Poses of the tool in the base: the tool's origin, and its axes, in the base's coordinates. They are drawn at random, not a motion.
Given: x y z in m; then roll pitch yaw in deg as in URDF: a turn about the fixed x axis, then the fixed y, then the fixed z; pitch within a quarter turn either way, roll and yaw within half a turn.
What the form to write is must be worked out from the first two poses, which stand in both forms.
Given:
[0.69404, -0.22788, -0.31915, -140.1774, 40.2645, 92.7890]
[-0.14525, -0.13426, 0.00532, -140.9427, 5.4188, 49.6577]
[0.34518, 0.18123, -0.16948, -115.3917, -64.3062, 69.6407]
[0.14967, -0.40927, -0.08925, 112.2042, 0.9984, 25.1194]
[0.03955, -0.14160, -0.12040, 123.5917, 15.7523, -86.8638]
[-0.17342, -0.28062, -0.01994, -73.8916, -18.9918, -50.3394]
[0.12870, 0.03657, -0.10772, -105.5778, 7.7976, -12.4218]
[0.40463, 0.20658, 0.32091, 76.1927, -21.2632, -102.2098]
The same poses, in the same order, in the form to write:
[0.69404, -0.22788, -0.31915, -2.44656, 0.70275, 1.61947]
[-0.14525, -0.13426, 0.00532, -2.45991, 0.09458, 0.86669]
[0.34518, 0.18123, -0.16948, -2.01397, -1.12235, 1.21546]
[0.14967, -0.40927, -0.08925, 1.95833, 0.01743, 0.43842]
[0.03955, -0.14160, -0.12040, 2.15708, 0.27493, -1.51606]
[-0.17342, -0.28062, -0.01994, -1.28965, -0.33147, -0.87859]
[0.12870, 0.03657, -0.10772, -1.84268, 0.13609, -0.21680]
[0.40463, 0.20658, 0.32091, 1.32981, -0.37111, -1.78390]

